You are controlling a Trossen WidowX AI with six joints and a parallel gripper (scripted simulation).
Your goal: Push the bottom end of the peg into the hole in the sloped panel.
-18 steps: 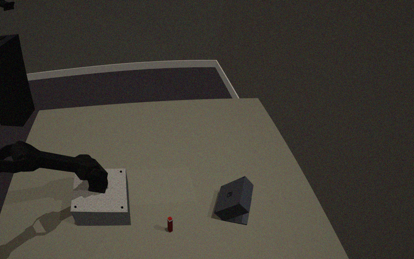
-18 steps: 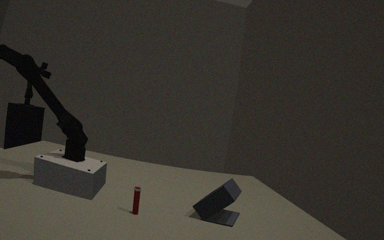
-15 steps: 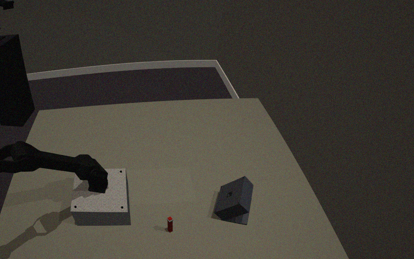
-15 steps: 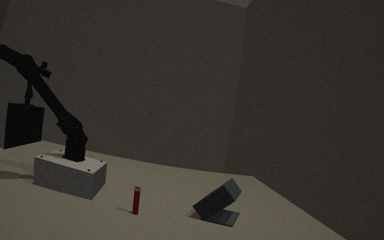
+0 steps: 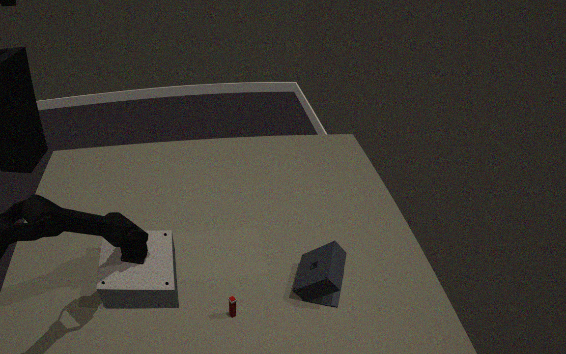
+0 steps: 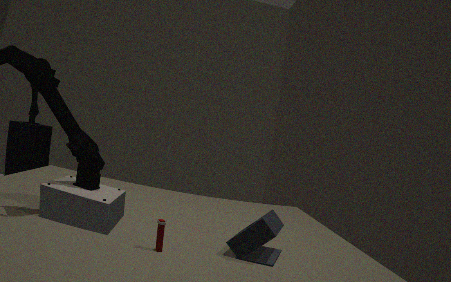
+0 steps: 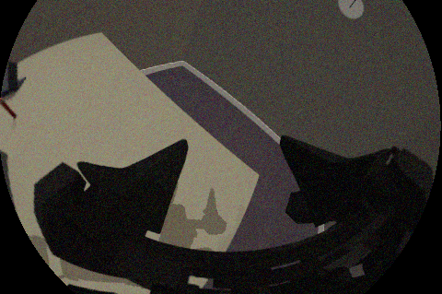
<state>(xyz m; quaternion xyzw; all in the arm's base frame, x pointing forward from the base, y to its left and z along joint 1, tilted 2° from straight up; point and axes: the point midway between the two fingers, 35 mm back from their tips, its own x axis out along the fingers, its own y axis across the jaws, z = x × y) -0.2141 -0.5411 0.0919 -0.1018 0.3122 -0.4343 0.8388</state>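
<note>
Now: gripper tip 46 cm short of the red square peg, 46 cm to the right of it and 12 cm above it. Also, from my gripper tip: blue-grey sloped panel (68 cm ahead, 57 cm to the left, 12 cm below).
</note>
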